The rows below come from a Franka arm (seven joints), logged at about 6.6 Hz.
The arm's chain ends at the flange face. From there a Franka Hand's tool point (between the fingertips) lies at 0.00 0.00 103.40 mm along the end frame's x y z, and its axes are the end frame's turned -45 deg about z.
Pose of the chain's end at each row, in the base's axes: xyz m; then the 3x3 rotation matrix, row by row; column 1 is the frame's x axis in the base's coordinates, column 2 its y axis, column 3 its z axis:
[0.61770 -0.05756 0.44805], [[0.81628 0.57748 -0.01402], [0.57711 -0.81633 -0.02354], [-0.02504 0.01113 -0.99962]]
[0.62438 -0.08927 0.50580], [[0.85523 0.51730 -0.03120], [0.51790 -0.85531 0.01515], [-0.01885 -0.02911 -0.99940]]
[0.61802 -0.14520 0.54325], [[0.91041 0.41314 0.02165], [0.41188 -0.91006 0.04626], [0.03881 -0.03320 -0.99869]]
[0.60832 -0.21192 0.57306], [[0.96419 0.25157 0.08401], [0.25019 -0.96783 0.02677], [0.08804 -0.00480 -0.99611]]
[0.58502 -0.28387 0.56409], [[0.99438 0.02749 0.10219], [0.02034 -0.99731 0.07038], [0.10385 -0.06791 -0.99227]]
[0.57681 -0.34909 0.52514], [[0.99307 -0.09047 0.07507], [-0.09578 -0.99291 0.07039], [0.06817 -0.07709 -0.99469]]
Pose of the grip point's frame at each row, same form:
[0.61625 -0.05999 0.34469], [[0.16886 0.98554 -0.01402], [0.98531 -0.16915 -0.02354], [-0.02558 -0.00984 -0.99962]]
[0.62115 -0.08770 0.40246], [[0.23895 0.97053 -0.03120], [0.97101 -0.23858 0.01515], [0.00725 -0.03391 -0.99940]]
[0.62026 -0.14042 0.43999], [[0.35162 0.93589 0.02165], [0.93475 -0.35227 0.04626], [0.05092 0.00397 -0.99869]]
[0.61701 -0.20915 0.47006], [[0.50390 0.85967 0.08401], [0.86127 -0.50745 0.02677], [0.06565 0.05886 -0.99611]]
[0.59559 -0.27659 0.46149], [[0.68369 0.72257 0.10219], [0.71959 -0.69082 0.07038], [0.12145 0.02541 -0.99227]]
[0.58457 -0.34181 0.42229], [[0.76618 0.63823 0.07507], [0.63437 -0.76982 0.07039], [0.10271 -0.00631 -0.99469]]

